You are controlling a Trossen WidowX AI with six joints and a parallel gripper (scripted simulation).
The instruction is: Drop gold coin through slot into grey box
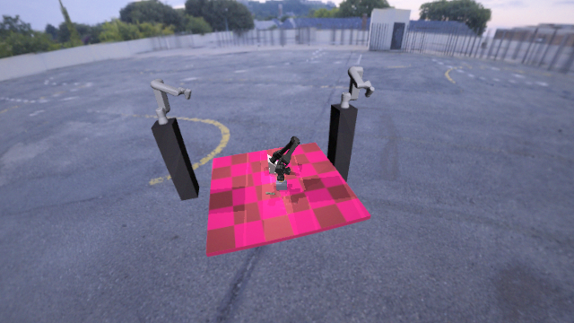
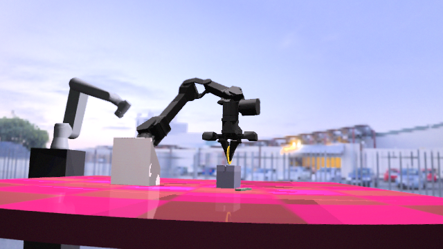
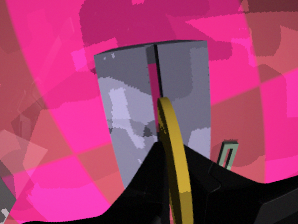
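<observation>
Now: gripper tip 20 mm below the gold coin.
</observation>
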